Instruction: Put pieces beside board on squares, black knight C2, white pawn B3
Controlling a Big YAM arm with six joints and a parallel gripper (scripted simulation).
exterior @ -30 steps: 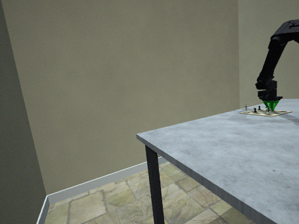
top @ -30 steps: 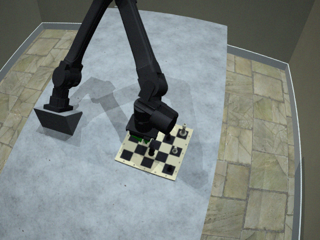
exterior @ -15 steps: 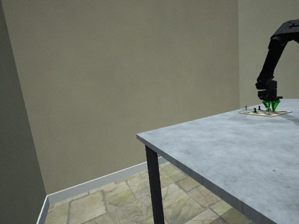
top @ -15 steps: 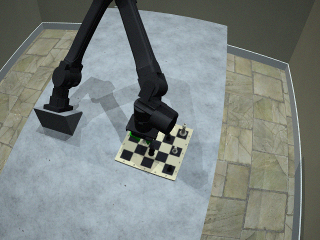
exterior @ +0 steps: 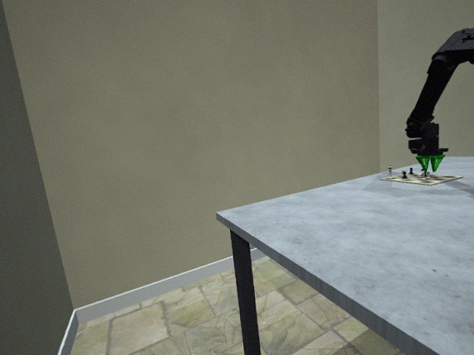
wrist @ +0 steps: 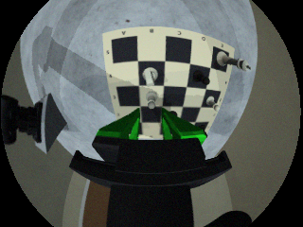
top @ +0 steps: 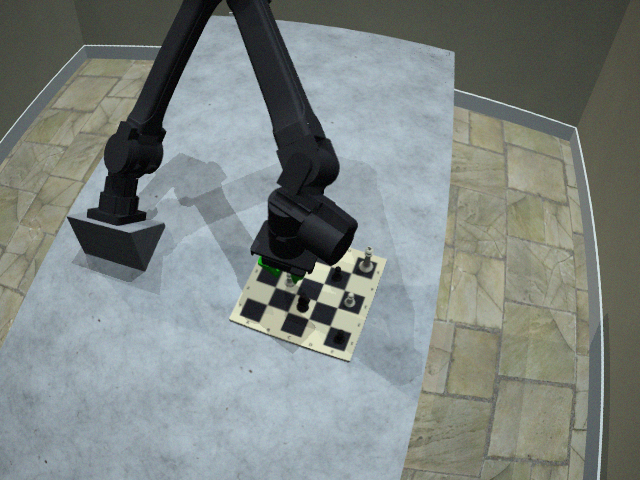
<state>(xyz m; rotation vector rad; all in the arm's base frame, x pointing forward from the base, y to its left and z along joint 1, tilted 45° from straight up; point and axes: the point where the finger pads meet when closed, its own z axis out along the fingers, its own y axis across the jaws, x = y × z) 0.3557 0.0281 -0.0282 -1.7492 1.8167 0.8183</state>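
My hand is 4 cm short of the black knight, 3 cm to the left of it and 2 cm above it. The rest, counted from my hand: tall white piece (12 cm ahead, 8 cm to the left, 1 cm below); then chessboard (4 cm below, 4 cm ahead, 1 cm to the left).
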